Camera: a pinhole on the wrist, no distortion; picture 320 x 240 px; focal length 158.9 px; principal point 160.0 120.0 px. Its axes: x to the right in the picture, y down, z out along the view. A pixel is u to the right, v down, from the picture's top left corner.
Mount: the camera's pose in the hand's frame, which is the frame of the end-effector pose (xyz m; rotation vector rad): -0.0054 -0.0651 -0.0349 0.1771 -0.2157 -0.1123
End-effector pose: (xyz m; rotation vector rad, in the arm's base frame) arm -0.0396 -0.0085 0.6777 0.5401 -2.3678 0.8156
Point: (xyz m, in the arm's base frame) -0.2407 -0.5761 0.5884
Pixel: 264.8 94.7
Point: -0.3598 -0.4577 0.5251
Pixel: 272.6 151.7
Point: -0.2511 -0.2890 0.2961
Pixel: 182.0 192.1
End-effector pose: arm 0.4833 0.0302 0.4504 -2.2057 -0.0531 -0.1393
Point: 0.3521 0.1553 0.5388
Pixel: outside the picture
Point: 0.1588 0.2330 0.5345
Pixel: outside the picture
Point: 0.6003 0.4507 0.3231
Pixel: 234.2 128.3
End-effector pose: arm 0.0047 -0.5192 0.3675 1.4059 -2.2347 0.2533
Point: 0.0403 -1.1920 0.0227
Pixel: 309.7 74.2
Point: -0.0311 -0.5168 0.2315
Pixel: 131.8 232.1
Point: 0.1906 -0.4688 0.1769
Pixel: 24.9 41.3
